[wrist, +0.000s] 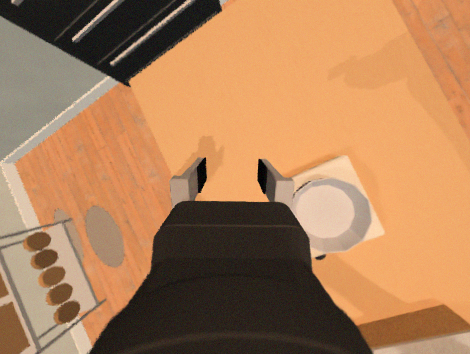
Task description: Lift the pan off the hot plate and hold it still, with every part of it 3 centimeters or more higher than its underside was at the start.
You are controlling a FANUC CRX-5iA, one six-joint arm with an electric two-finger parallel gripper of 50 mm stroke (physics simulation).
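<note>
The pan (331, 212), a pale grey round vessel seen from above, stands on the hot plate (343, 167), a cream square slab to the right of the gripper. A small dark piece shows at the slab's lower edge. No pan handle can be made out; the dark gripper body covers the area at the pan's lower left. My gripper (232, 169) is open and empty, above the orange table top (280, 90). Its fingers are to the left of the pan, with the right finger close to the pan's left rim in the view. The height between them is hard to tell.
A black unit (105, 37) with pale bars is at the upper left. A rack (70, 260) with several round brown items stands at the lower left, beside the wooden floor (100, 150). A brown block-like thing (415, 325) is at the lower right. Shadows fall on the table.
</note>
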